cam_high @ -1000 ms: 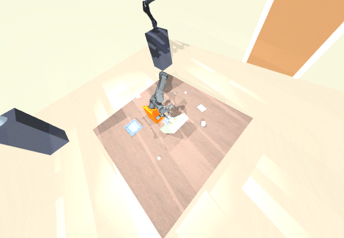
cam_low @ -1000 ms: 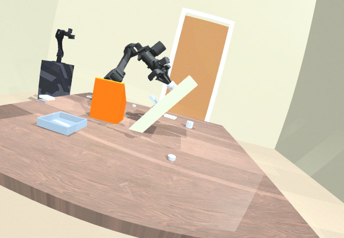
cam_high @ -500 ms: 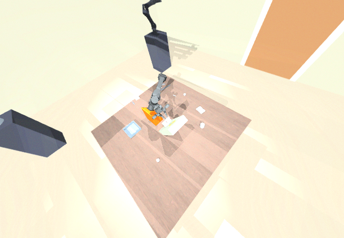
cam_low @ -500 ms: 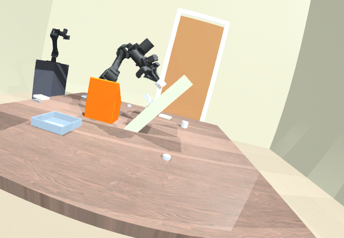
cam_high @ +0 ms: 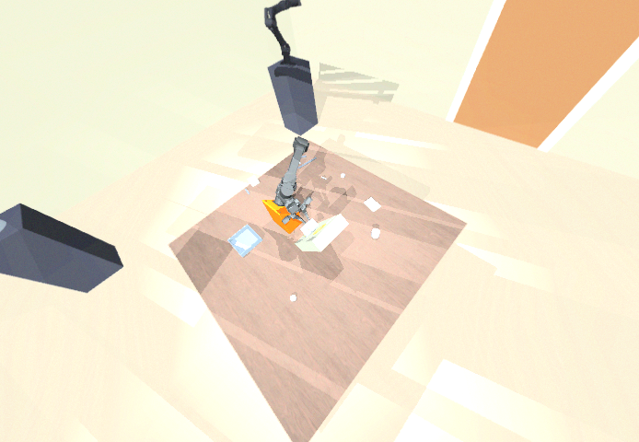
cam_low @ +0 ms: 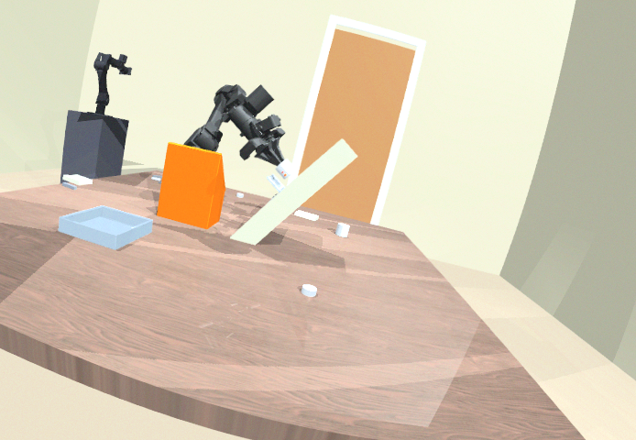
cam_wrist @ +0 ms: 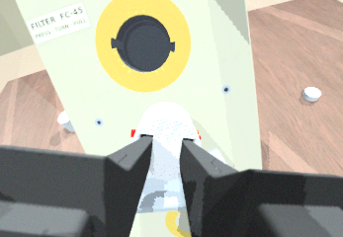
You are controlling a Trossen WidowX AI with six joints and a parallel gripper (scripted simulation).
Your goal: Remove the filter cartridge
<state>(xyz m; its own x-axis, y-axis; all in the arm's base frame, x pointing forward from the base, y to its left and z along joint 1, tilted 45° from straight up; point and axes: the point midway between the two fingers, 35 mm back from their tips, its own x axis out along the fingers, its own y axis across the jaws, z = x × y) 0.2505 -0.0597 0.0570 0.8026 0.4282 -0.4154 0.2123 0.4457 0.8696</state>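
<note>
The round white filter cartridge is 1 cm ahead of my gripper tip and 1 cm below it. Round my gripper tip: cream service panel (5 cm ahead, 6 cm below); then light blue tray (33 cm behind, 28 cm to the right, 21 cm below).
</note>
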